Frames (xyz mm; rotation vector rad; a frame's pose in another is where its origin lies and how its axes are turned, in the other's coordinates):
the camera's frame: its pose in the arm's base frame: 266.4 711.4 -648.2 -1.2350 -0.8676 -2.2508
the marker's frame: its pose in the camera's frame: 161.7 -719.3 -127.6 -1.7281 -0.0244 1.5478
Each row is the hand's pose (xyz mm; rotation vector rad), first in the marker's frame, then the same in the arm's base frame.
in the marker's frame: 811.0 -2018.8 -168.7 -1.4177 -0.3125 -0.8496
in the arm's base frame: 308.6 136.9 1044.7 2.3489 -1.3529 -0.3918
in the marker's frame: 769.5 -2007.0 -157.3 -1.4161 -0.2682 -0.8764
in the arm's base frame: 324.3 174.8 1027.2 2.3231 -1.3332 -0.3504
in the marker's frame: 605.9 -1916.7 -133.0 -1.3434 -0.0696 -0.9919
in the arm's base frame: 347.1 335.7 931.6 2.2351 -1.2585 -0.1135
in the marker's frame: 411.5 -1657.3 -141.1 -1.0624 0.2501 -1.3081
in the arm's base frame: 266.8 556.6 708.3 2.1331 -0.9666 0.3925
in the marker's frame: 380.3 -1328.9 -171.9 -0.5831 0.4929 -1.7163
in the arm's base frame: 83.7 637.2 444.2 2.0317 -0.4679 0.9443
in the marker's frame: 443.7 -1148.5 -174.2 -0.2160 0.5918 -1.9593
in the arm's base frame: -29.4 600.7 294.4 1.9320 -0.0954 1.2551
